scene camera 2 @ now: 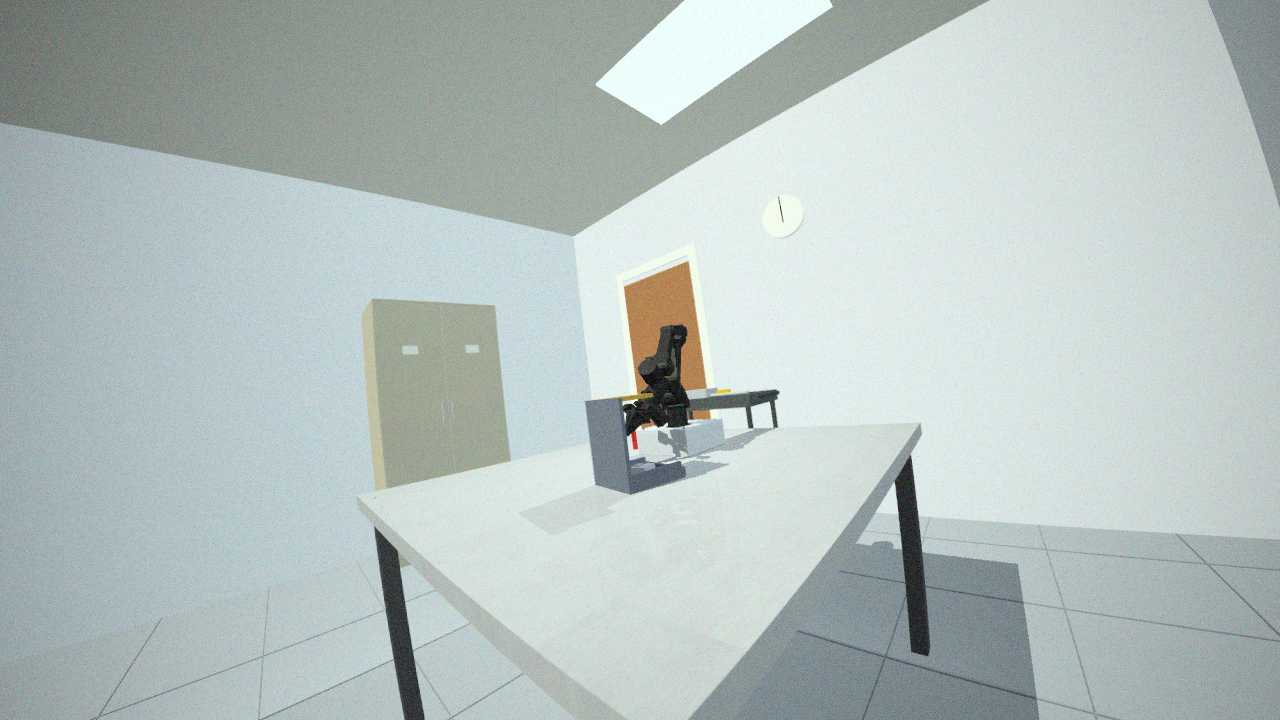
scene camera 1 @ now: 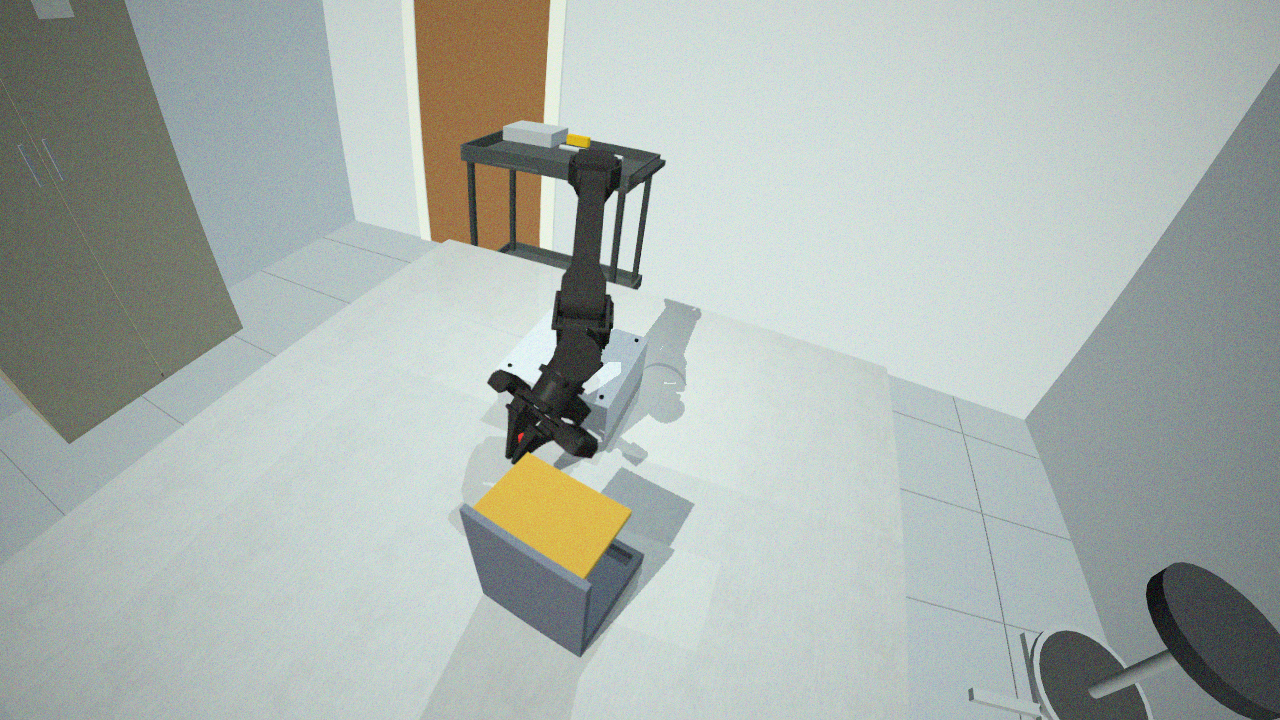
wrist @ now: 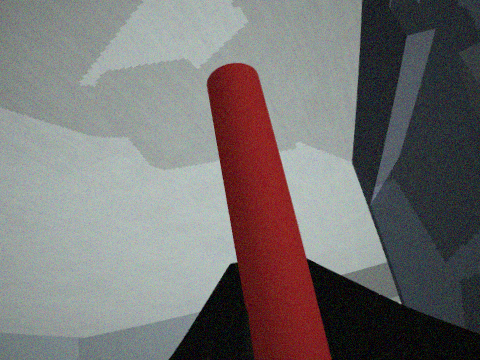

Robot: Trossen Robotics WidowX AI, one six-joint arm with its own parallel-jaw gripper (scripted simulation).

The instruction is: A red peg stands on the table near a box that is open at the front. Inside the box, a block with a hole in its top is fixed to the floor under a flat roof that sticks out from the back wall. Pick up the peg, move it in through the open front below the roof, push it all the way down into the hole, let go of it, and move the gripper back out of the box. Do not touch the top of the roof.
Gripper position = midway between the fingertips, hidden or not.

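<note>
With my gripper (scene camera 1: 510,461) I carry a red peg (wrist: 278,293). Scene camera 2 gives me another look at the gripper (scene camera 2: 625,435), and I can see the gripper in the wrist view too (wrist: 263,272).
</note>
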